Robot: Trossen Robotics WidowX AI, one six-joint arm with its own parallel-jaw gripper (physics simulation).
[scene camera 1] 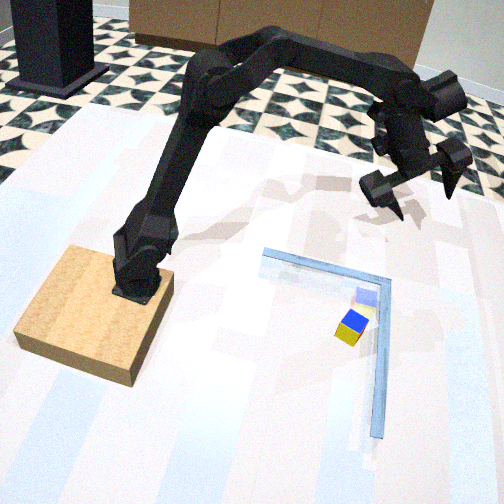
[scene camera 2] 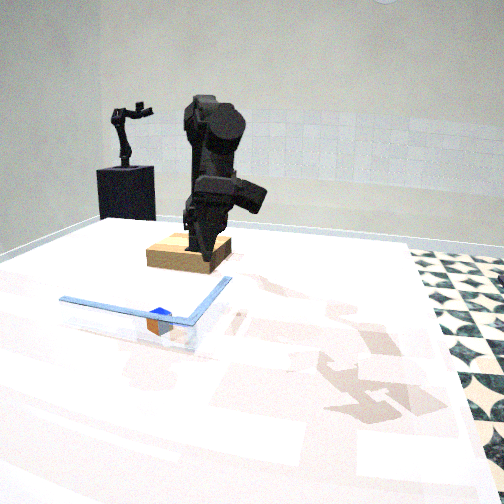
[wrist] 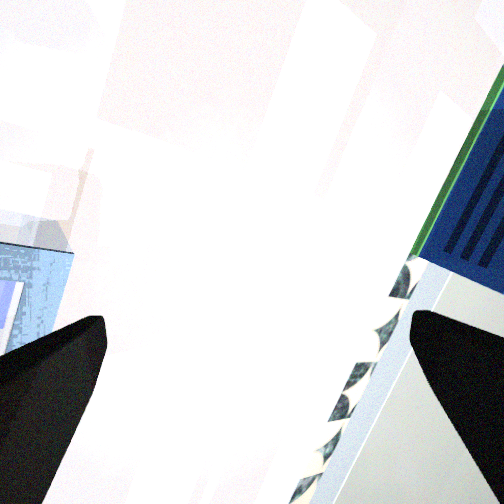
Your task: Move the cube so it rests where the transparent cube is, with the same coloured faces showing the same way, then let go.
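The cube [scene camera 1: 351, 326] sits on the white table inside the corner of the grey L-shaped rail [scene camera 1: 377, 330], with its blue face up and a yellow face toward the front. In scene camera 2 the cube [scene camera 2: 158, 320] shows blue on top and orange on the side. The transparent cube [scene camera 1: 366, 297] is a faint blue ghost just behind it, tight in the rail's corner. My gripper [scene camera 1: 420, 185] is open and empty, raised above the table behind and to the right of the cube. The wrist view shows only the two dark fingertips [wrist: 250, 400] spread apart.
The arm stands on a wooden block [scene camera 1: 95, 312] at the left. The rail runs from the table's middle to the right, then toward the front. A dark pedestal [scene camera 2: 127, 192] with a small second arm stands beyond the table. Checkered floor lies past the far edge.
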